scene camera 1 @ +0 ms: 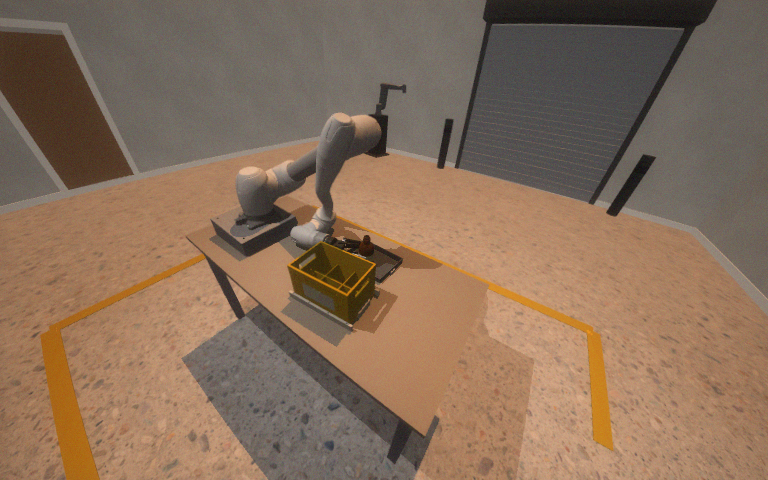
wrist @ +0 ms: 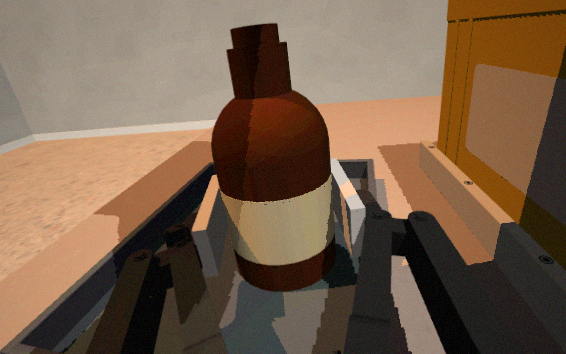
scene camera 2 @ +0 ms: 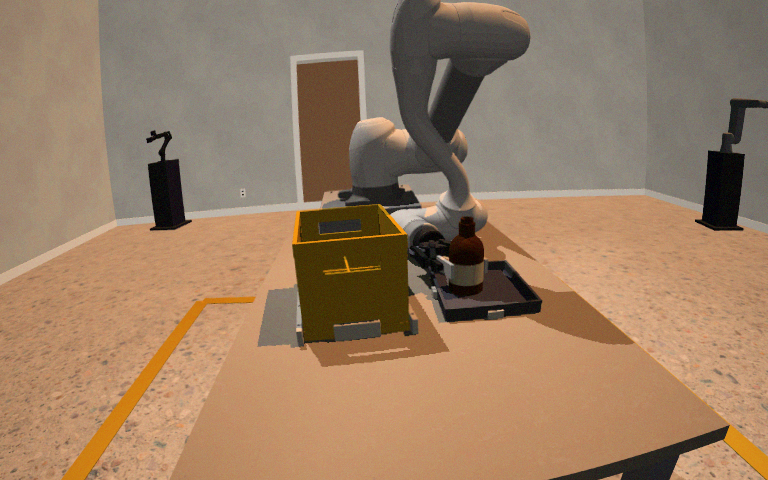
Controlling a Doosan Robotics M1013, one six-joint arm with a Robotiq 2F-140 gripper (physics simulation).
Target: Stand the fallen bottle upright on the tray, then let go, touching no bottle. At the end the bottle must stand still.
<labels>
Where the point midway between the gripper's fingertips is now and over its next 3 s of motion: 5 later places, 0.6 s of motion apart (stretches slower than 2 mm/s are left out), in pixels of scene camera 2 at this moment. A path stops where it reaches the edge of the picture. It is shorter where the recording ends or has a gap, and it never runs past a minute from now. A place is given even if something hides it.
My gripper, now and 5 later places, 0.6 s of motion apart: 469,269; 467,268; 465,266; 466,257; 452,250; 452,208
</labels>
